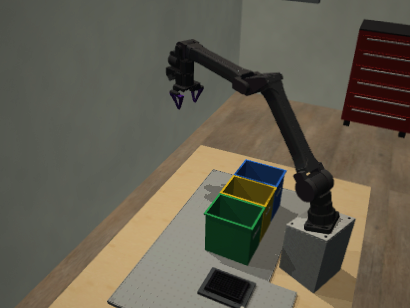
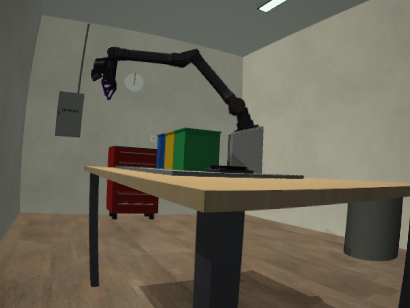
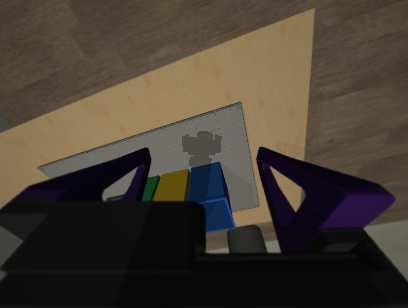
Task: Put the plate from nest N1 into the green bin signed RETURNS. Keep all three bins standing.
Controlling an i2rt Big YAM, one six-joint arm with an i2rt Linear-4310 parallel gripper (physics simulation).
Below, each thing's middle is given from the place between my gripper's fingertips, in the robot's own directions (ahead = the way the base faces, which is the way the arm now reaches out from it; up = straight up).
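Taking the blue bin (image 1: 273,176) first, I find my hand 27 cm above it, 38 cm past it and 5 cm to the right of it. The green bin (image 1: 232,226) is far below my hand, far behind it and far to the left of it. As for the yellow bin (image 1: 251,191), it is far behind my hand and far below it, and a fair way to the left of it.
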